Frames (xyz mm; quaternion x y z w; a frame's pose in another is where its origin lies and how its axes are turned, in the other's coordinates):
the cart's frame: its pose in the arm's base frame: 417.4 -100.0 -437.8 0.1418 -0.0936 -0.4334 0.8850
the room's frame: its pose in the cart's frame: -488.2 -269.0 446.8 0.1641 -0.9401 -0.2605 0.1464
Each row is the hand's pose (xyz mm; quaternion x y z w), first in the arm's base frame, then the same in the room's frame.
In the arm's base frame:
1: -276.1 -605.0 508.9 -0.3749 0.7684 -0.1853 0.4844
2: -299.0 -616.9 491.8 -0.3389 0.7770 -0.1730 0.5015
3: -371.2 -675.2 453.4 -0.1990 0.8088 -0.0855 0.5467
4: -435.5 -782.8 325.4 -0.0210 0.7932 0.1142 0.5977
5: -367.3 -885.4 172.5 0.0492 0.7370 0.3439 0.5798
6: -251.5 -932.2 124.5 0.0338 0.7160 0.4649 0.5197
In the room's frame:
1: -234.1 92.6 -883.6 0.3390 -0.2393 -0.7138 0.5642
2: -219.5 65.8 -888.6 0.3314 -0.2657 -0.6898 0.5863
3: -182.7 -18.6 -928.7 0.2709 -0.3411 -0.5840 0.6850
4: -176.6 -197.1 -942.3 0.0945 -0.4175 -0.4261 0.7970
5: -286.3 -351.6 -890.6 -0.1202 -0.3861 -0.3230 0.8557
6: -411.2 -379.7 -851.8 -0.2237 -0.3026 -0.2958 0.8780

